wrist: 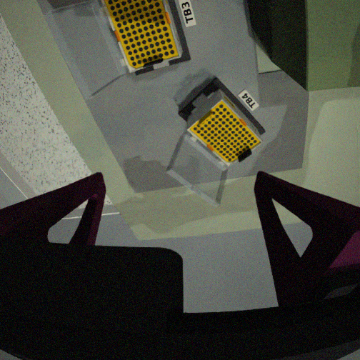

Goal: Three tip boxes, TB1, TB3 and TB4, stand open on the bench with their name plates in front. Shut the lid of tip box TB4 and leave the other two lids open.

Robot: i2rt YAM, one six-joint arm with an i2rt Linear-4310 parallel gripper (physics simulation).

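Tip box TB4 [225,132], with a yellow, dotted rack top, stands right of the middle of the view, turned at an angle. Its clear lid [198,167] is open and leans out on the side away from the name plate. The name plate TB4 [248,100] lies at the box's upper right. Tip box TB3 [145,37] is at the upper left, partly cut off by the top edge, with its clear lid [87,50] open to the left and its name plate [188,12] to the right. TB1 does not show. My gripper [179,180] is open and empty, above the bench with TB4 beyond its fingertips.
A dark green block-like object [282,40] stands at the upper right, beyond TB4's name plate. A pale green border [200,220] runs along the grey bench surface [120,130]. A white speckled surface [37,110] lies at the left.
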